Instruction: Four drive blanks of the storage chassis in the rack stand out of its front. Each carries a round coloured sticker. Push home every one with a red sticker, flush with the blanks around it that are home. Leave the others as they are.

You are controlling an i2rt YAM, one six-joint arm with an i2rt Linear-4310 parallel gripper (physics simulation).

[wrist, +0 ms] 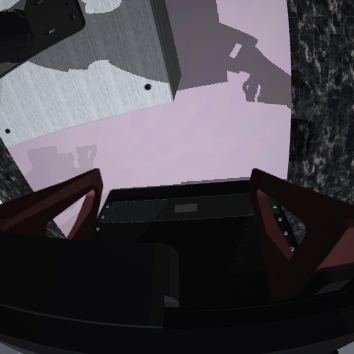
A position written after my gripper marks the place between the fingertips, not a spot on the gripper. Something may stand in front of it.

Note:
I see my gripper (175, 176) and a dark rack (211, 225).

